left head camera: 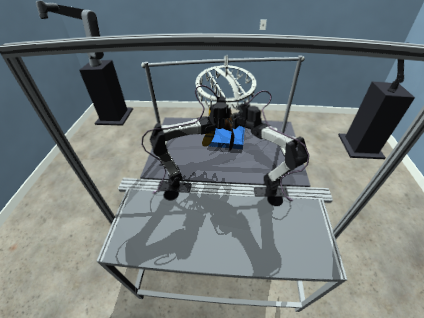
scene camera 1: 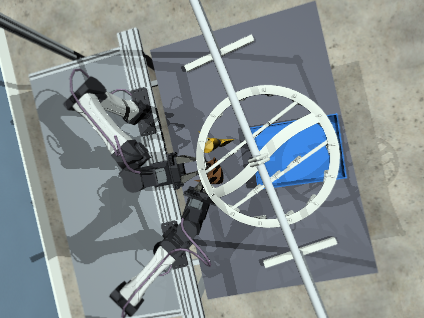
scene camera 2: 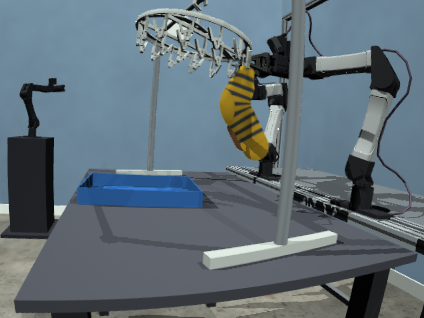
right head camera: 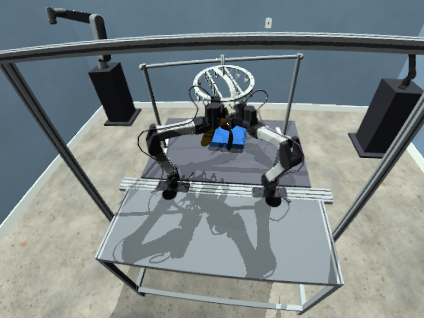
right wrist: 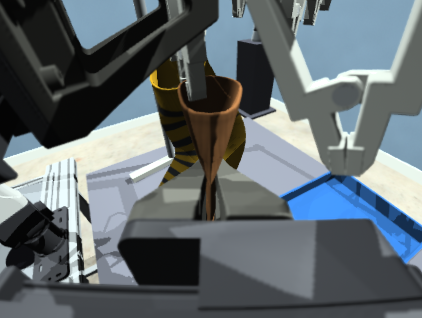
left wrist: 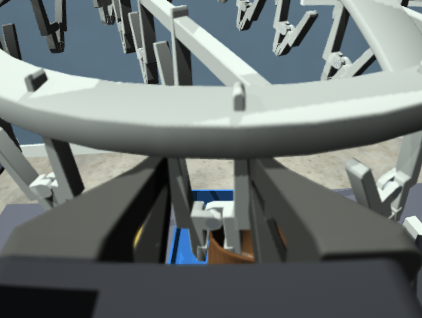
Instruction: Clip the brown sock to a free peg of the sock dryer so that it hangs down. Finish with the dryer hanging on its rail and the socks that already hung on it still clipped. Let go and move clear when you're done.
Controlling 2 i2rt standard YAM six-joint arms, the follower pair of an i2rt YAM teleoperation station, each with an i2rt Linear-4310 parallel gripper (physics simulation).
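Observation:
The white dryer ring (scene camera 1: 336, 150) (scene camera 2: 190, 13) (left wrist: 150, 107) hangs from its rail (left head camera: 175, 62) (scene camera 1: 210, 37). My left gripper (left wrist: 209, 158) is shut on the upper arms of a peg (left wrist: 207, 217) at the ring's near edge; the peg's lower jaws stand apart. My right gripper (right wrist: 210, 159) is shut on the brown sock (right wrist: 210, 127) (left wrist: 225, 256) (scene camera 1: 216, 172) (scene camera 2: 234, 137), just below its open cuff. In the right wrist view, a peg jaw (right wrist: 196, 82) reaches into the cuff. The yellow striped sock (scene camera 2: 245, 112) (right wrist: 172, 117) hangs from a neighbouring peg.
The blue tray (scene camera 2: 140, 197) stands on the dark table under the dryer. Rack posts (scene camera 2: 291, 150) (left head camera: 152, 92) rise at both sides. Other pegs (right wrist: 345, 95) (left wrist: 45, 185) hang close around both grippers. The two grippers are close together.

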